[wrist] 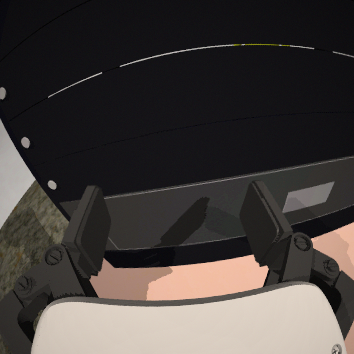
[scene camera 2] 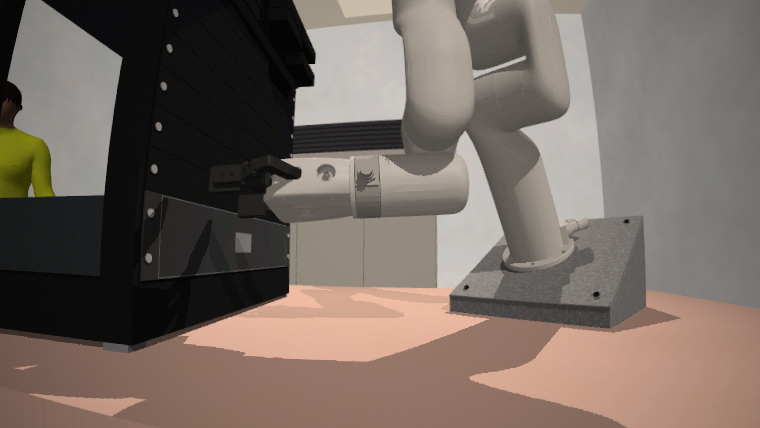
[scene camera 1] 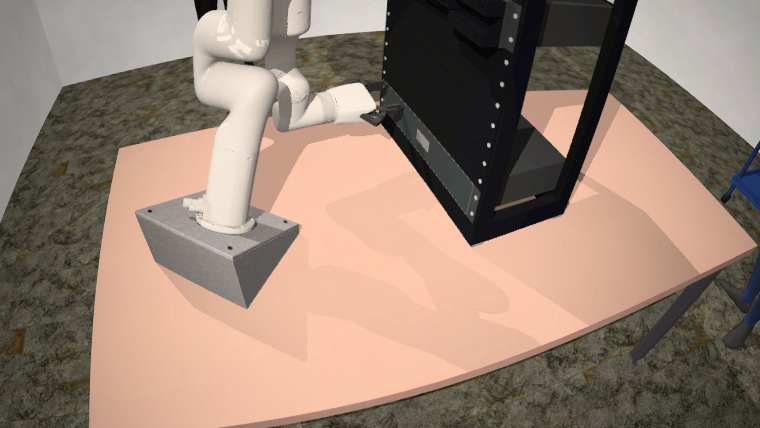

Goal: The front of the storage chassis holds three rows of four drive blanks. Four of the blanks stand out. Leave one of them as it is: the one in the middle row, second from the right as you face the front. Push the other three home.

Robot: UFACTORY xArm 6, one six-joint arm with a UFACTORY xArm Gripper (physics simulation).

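Seen in the pictures: gripper, fingertip midpoint: (wrist: 175, 201) (scene camera 2: 225, 194) (scene camera 1: 391, 96); arm's base, origin of the base link: (scene camera 2: 538, 252) (scene camera 1: 224, 221).
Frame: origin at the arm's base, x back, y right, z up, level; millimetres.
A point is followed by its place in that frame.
In scene camera 1 dark blocks (scene camera 1: 478, 31) @(x -445, y 67, z 398 mm) stand out from the upper front of the rack (scene camera 1: 485, 229) @(x -533, y 103, z -48 mm) (scene camera 2: 121, 212) @(x -462, y -396, z 36 mm). In scene camera 2 dark blocks (scene camera 2: 302, 48) @(x -434, y -31, z 405 mm) also stand out high on that front. It is too dark and steep to tell rows, columns or single blanks; the drive blanks do not show in the wrist view. My gripper (scene camera 1: 385, 97) @(x -429, y -264, z 72 mm) (scene camera 2: 232, 192) @(x -429, y -264, z 72 mm) (wrist: 175, 201) @(x -429, y -264, z 72 mm) is open and empty. It is low at the rack's front, well below the blocks, with its fingers pointing at the dark panels, just above the grey panel (scene camera 1: 452, 171) @(x -487, y -8, z 29 mm) (scene camera 2: 196, 239) @(x -455, y -284, z 15 mm) (wrist: 145, 220) @(x -453, y -305, z 22 mm). Contact is unclear.
The grey panel carries a pale label (scene camera 1: 422, 139) @(x -471, y -146, z 17 mm) (scene camera 2: 243, 242) @(x -471, y -145, z 15 mm) (wrist: 308, 196) @(x -471, y -145, z 16 mm). Pale screws line the rack's edges. The rack and my arm's grey base (scene camera 1: 196, 249) @(x 56, y 96, z 37 mm) (scene camera 2: 547, 287) @(x -12, y -104, z -51 mm) stand on the pink table (scene camera 1: 212, 361) @(x 71, y 258, z -97 mm) (scene camera 2: 319, 340) @(x -301, y -269, z -97 mm). A person in yellow (scene camera 2: 23, 164) is behind the rack.
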